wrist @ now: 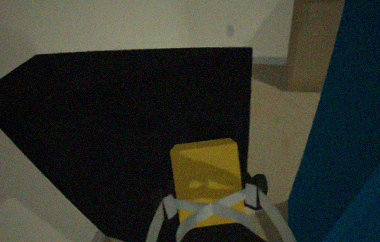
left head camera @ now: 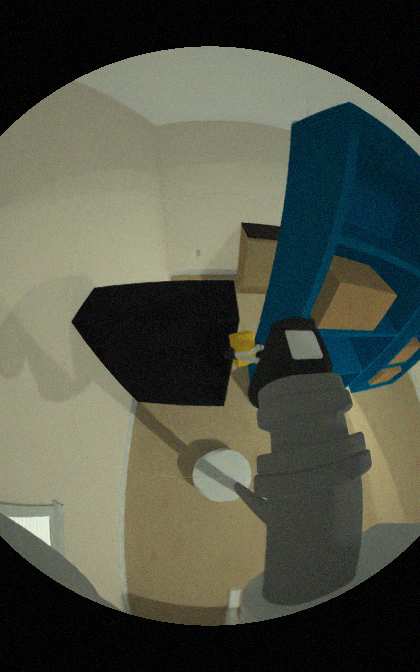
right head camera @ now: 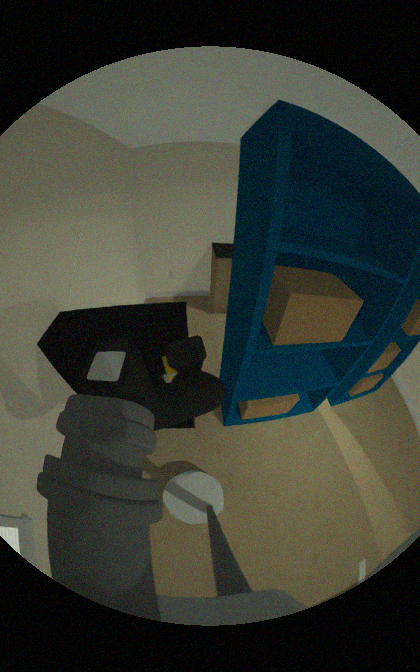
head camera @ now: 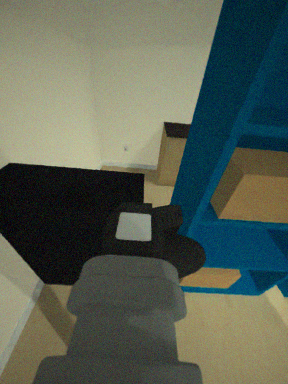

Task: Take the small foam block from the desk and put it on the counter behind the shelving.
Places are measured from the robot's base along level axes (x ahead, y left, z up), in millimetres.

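Pixels of known places: gripper, between the fingertips: (wrist: 208,188).
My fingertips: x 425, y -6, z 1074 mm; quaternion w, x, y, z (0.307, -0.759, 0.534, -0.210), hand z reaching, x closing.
Behind a point stands the place of what it marks.
The yellow foam block (left head camera: 242,341) (right head camera: 168,366) (wrist: 207,167) {x 413, y -13, z 1131 mm} is held upright between the crossed grey fingers of my gripper (left head camera: 243,352) (wrist: 208,188) {x 425, y -6, z 1074 mm}, which is shut on it. In the head view the arm and wrist hide the block and fingers; in the right head view a sliver of the block shows. The block overlaps the right edge of the large black desk-like body (head camera: 70,215) {x 861, y 508, z 614 mm} (left head camera: 160,340) (right head camera: 125,322) (wrist: 125,110) {x 597, y 213, z 1025 mm} in the left head and wrist views. The brown counter with a dark top (head camera: 172,160) {x 2173, y -461, z 492 mm} (left head camera: 256,260) (right head camera: 220,280) (wrist: 312,50) {x 2173, y -446, z 422 mm} stands farther back, partly hidden by the shelving.
Tall blue shelving (head camera: 202,110) {x 926, y -276, z 1390 mm} (left head camera: 300,200) (right head camera: 247,225) (wrist: 345,125) {x 782, y -277, z 866 mm} with cardboard boxes (head camera: 260,192) {x 621, y -529, z 1149 mm} (left head camera: 355,305) (right head camera: 315,315) stands on the right, close to the wrist. A gap with floor lies between it and the black body. A round white object (left head camera: 220,462) (right head camera: 197,487) is on the floor nearer the base.
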